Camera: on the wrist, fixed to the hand. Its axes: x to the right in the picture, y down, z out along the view.
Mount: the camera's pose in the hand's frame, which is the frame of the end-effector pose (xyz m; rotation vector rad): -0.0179 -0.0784 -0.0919 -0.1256 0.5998 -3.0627
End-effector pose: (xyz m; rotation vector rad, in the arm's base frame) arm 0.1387 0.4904 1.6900 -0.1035 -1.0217 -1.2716
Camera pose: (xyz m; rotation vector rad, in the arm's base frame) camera 0.1281 0.4226 1.5890 -1.2971 -0.2574 1.7277
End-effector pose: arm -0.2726 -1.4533 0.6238 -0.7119 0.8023 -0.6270
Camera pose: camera -0.3743 -1.5172 0.6456 0.8941 0.4000 2.1820
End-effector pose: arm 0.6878 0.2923 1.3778 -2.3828 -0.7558 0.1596
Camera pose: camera 0.6619 0.2837 1.4968 0.7431 -2.4836 -1.4689
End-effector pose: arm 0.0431 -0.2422 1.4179 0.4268 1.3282 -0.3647
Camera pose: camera -0.0768 -0.2644 1.4114 1.6003 -0.9400 1.8259
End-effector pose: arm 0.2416 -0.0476 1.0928 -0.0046 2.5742 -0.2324
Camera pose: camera 0.2049 -0.1088 1.1919 2.5203 -0.1709 0.6268
